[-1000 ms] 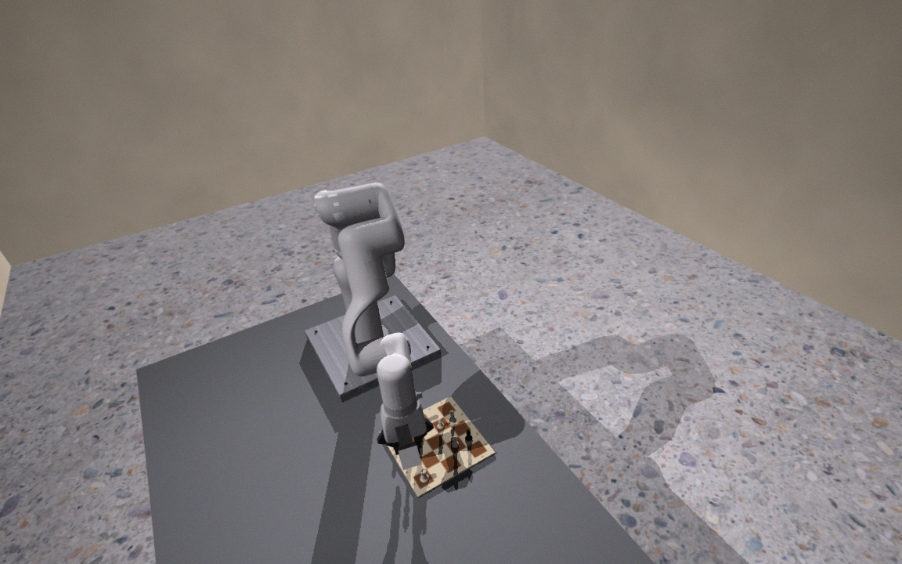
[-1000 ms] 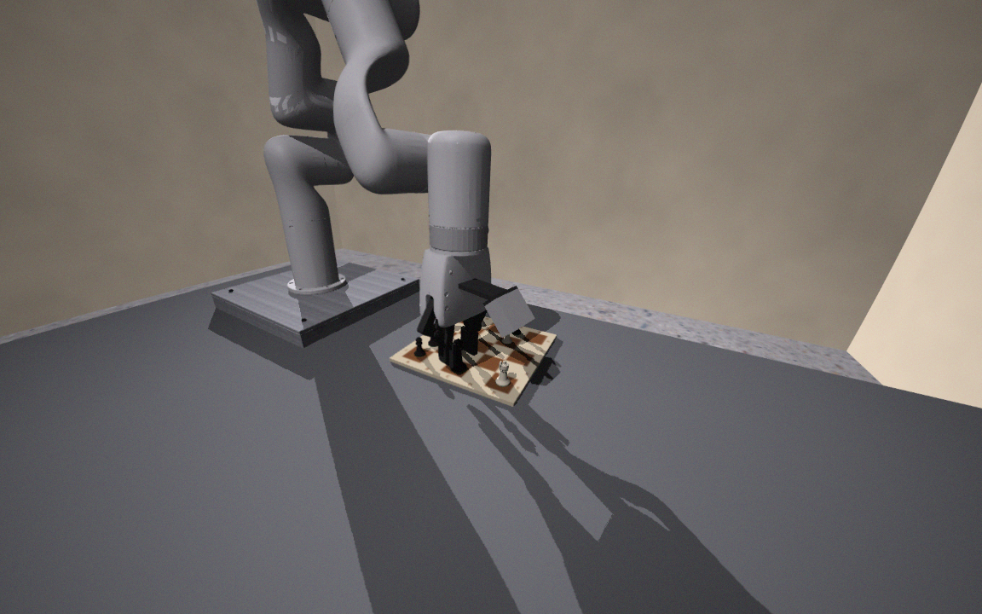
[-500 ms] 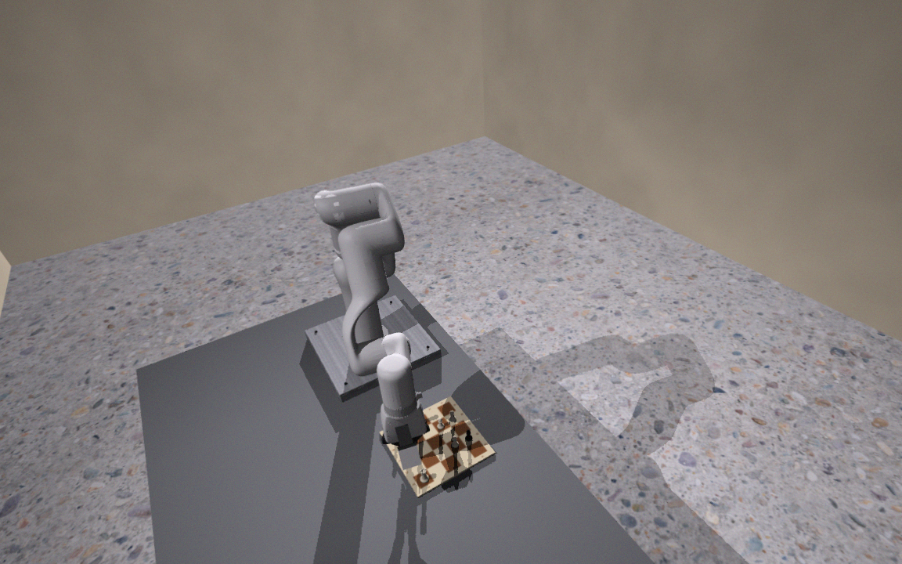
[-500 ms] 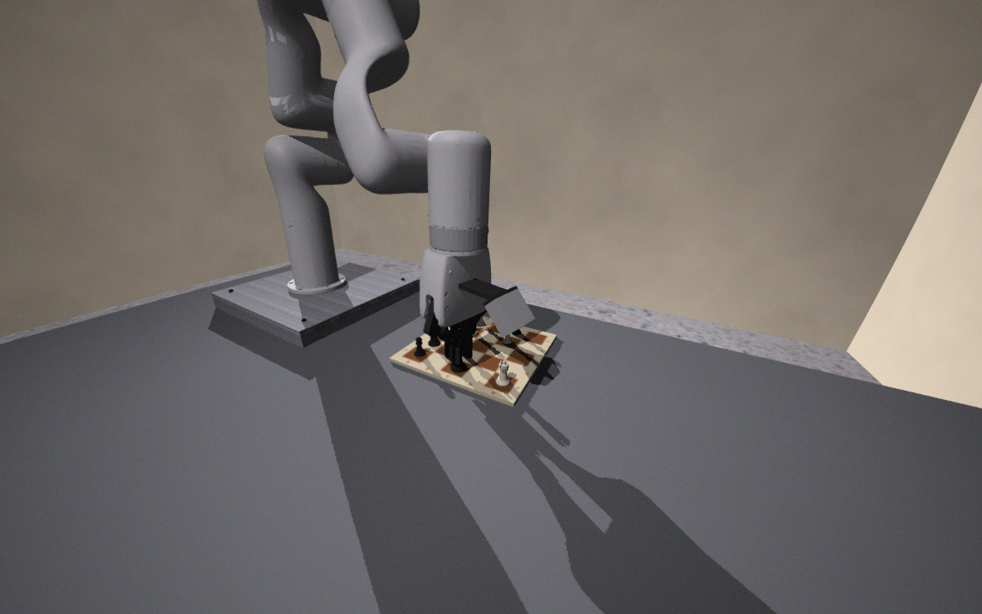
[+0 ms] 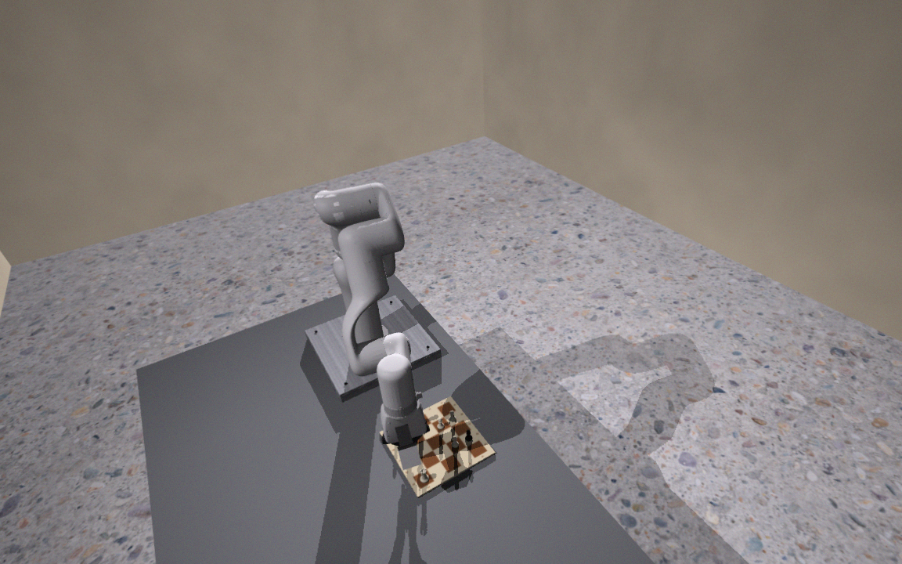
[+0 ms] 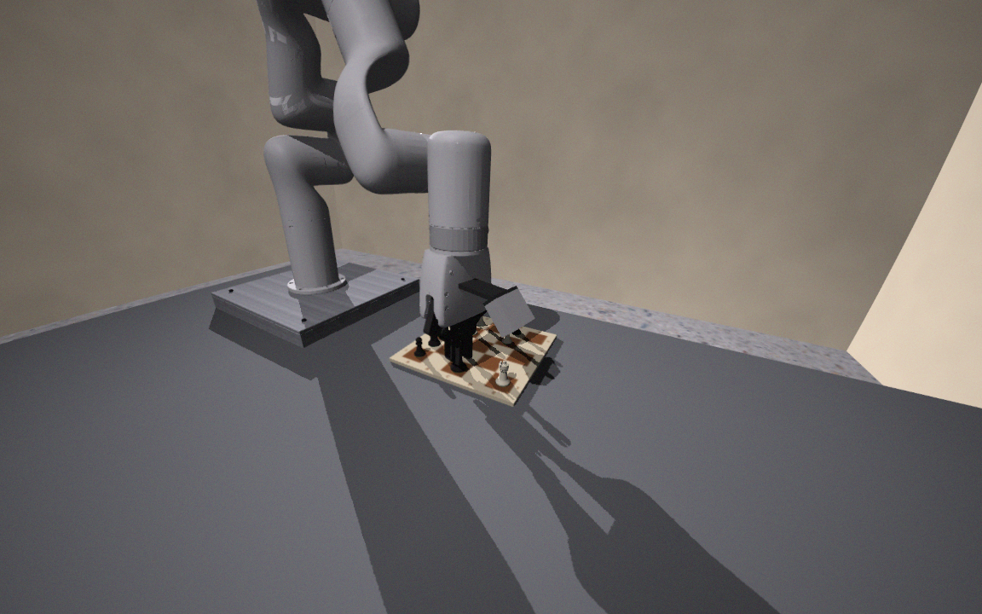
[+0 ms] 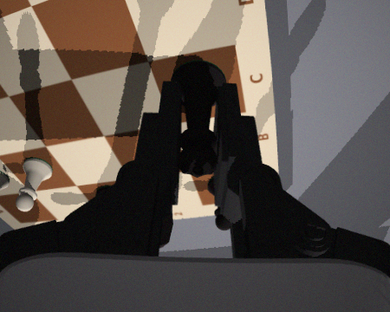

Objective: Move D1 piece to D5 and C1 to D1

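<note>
My hand is 70 mm short of the white piece, 20 mm to the right of it and 20 mm above it. Round my hand: chessboard (70 mm to the left, 40 mm below, 20 mm behind).
</note>
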